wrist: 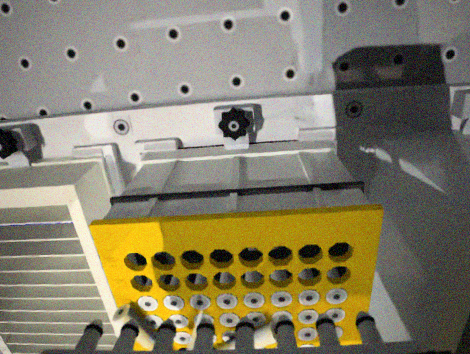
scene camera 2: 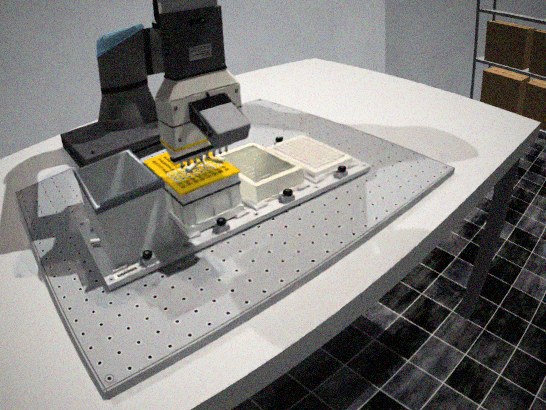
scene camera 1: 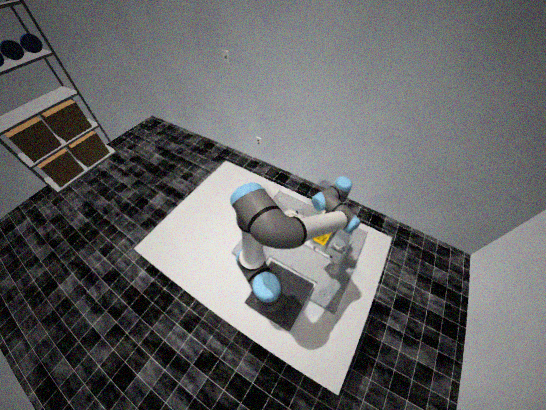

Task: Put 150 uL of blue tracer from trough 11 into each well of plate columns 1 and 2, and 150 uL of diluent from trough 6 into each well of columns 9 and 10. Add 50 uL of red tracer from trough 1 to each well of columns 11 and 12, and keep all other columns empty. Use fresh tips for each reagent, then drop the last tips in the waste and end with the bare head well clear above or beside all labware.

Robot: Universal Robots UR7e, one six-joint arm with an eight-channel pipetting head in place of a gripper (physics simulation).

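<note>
The eight-channel head point(scene camera 2: 202, 156) point(wrist: 225, 327) is low over the yellow tip rack point(scene camera 2: 212, 183) point(wrist: 270, 227). Its dark nozzles look bare, so it counts as open; whether they touch tips cannot be told. In the wrist view the two rack rows farthest from the nozzles are empty holes, and white tips fill rows nearer them. Loose tips point(scene camera 2: 200, 167) point(wrist: 131, 320) lie across the rack, partly hidden by the nozzles. The cream trough reservoir point(scene camera 2: 280, 181) point(wrist: 35, 196) stands beside the rack; a thin blue line shows in it. The white plate point(scene camera 2: 312, 155) stands beyond it; its well contents are too small to tell.
The grey waste bin point(scene camera 2: 135, 230) point(wrist: 415, 200) stands on the rack's other side, its walls higher than the rack. Black knobs point(scene camera 2: 221, 225) point(wrist: 233, 124) line the white rail. The perforated board point(scene camera 2: 280, 280) lies on the white table point(scene camera 1: 190, 220). The arm point(scene camera 1: 277, 227) reaches over the board.
</note>
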